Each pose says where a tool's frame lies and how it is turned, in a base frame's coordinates. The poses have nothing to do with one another.
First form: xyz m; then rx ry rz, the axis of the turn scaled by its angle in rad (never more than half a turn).
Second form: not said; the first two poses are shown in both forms.
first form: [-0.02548 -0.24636 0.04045 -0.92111 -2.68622 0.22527]
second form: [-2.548 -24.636 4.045 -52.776 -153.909 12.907]
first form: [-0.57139 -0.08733 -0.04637 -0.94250 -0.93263 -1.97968]
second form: [-57.139 -8.733 -4.637 -54.001 -53.436 -113.427]
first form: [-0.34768 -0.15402 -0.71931 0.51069 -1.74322 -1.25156]
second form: [-34.768 -15.402 -71.931 29.260 -99.879 -71.709]
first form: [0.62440 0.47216 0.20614 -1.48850 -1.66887 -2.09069]
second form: [62.440 47.216 20.614 -85.285 -95.619 -119.788]
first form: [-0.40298 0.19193 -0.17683 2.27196 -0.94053 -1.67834]
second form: [-40.298 19.193 -17.683 130.174 -53.888 -96.162]
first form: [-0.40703 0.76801 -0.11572 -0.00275 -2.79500 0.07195]
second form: [-40.703 76.801 -11.572 -0.158 -160.142 4.122]
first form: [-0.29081 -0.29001 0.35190 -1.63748 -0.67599 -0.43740]
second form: [-29.081 -29.001 35.190 -93.821 -38.731 -25.061]
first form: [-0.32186 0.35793 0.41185 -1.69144 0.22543 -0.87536]
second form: [-32.186 35.793 41.185 -96.912 12.916 -50.154]
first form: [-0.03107 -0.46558 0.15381 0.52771 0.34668 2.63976]
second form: [-3.107 -46.558 15.381 30.236 19.863 151.247]
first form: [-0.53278 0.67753 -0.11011 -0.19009 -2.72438 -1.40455]
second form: [-53.278 67.753 -11.011 -10.891 -156.095 -80.475]
